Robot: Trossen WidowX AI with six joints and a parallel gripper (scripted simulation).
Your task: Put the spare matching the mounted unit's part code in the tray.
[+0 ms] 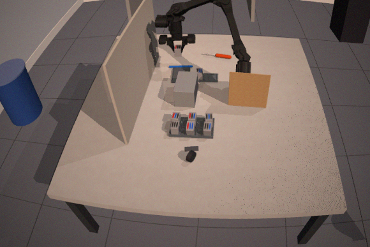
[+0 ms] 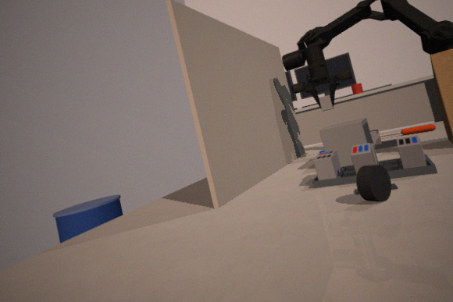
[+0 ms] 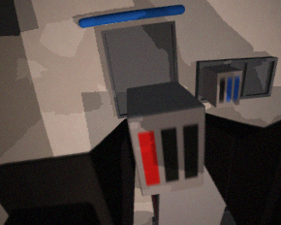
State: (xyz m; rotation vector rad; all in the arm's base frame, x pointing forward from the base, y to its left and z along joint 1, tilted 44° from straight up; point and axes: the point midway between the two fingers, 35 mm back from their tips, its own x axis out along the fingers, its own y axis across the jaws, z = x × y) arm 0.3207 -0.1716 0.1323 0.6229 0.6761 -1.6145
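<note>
Now: gripper tip 15 cm above the dark grey tray. From my gripper tip the other things lie so: blue pen 8 cm to the right, 15 cm below; then grey mounted unit 4 cm behind, 18 cm to the left, 11 cm below; then rack 14 cm behind, 3 cm to the left, 15 cm below.
</note>
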